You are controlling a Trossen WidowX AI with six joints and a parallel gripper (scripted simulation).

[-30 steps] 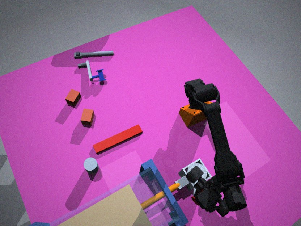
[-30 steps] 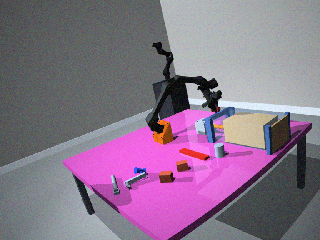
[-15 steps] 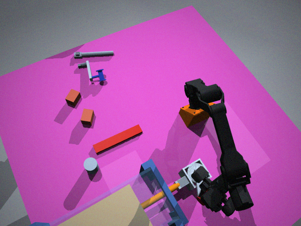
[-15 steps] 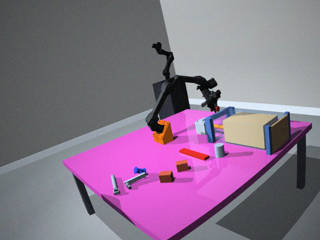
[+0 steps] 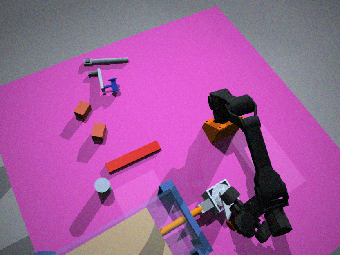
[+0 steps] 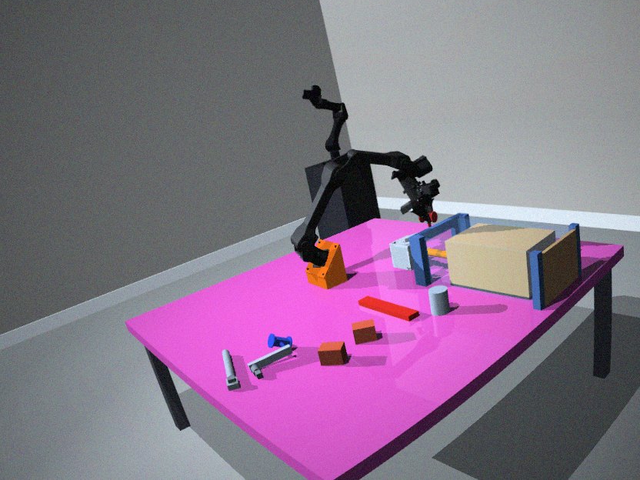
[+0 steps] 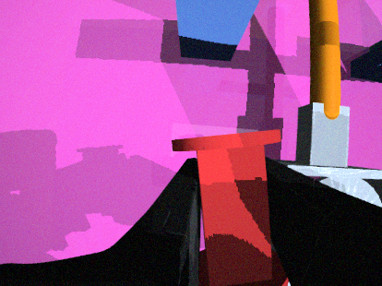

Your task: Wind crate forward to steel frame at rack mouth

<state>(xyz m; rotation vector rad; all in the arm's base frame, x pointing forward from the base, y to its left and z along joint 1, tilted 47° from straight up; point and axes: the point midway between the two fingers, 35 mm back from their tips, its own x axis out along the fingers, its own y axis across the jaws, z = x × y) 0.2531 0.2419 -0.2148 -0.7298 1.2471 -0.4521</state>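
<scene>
Now: the winch handle 30 mm behind my gripper tip, 40 mm to the right of it and 30 mm below it. Also, from my gripper tip: red knob (20 mm behind); blue steel frame (100 mm ahead, 110 mm to the right, 30 mm below); grey winch (70 mm behind, 100 mm to the right, 100 mm below).
</scene>
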